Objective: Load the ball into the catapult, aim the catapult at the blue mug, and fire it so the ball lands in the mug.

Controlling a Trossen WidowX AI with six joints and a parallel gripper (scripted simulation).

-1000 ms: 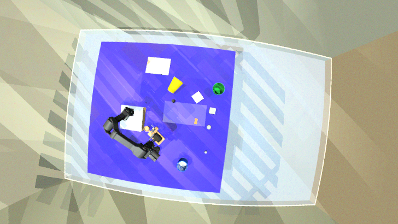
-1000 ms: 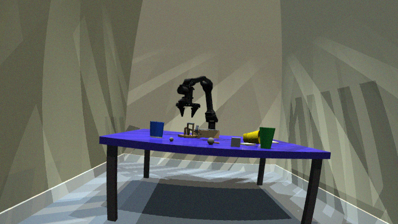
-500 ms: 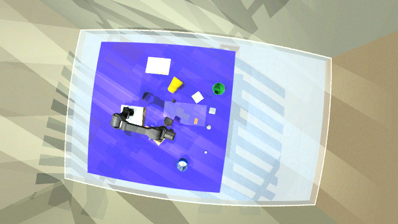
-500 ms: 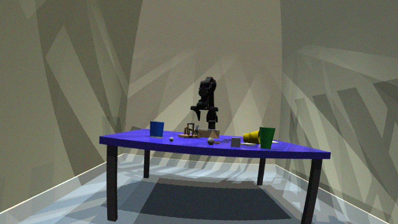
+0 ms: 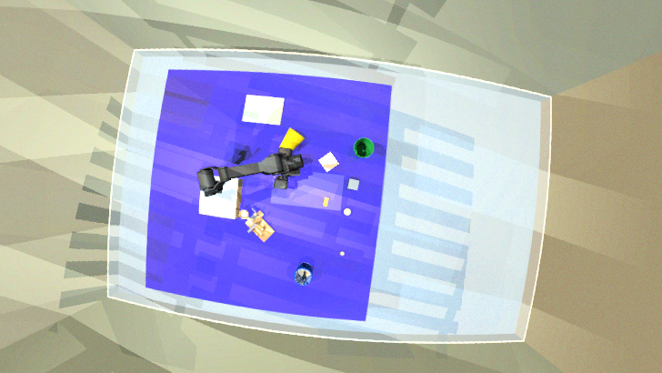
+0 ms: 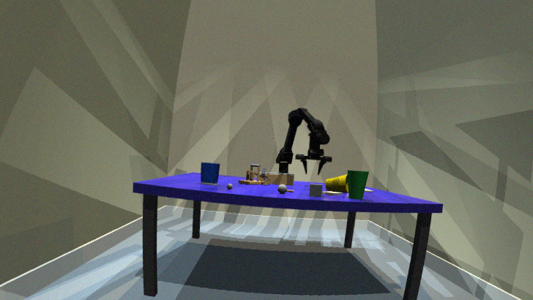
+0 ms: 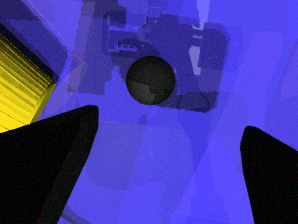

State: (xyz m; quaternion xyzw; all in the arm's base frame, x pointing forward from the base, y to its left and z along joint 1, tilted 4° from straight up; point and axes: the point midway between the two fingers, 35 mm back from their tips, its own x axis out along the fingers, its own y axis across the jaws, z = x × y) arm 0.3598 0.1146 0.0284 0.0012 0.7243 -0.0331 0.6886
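My gripper tip is now 60 mm above the black ball and 10 mm to the right of it. From my gripper tip the other things lie so: wooden catapult (260 mm to the right, 150 mm behind, 30 mm below); orange block (200 mm ahead, 140 mm to the right, 80 mm below); catapult frame (290 mm to the right, 140 mm behind).
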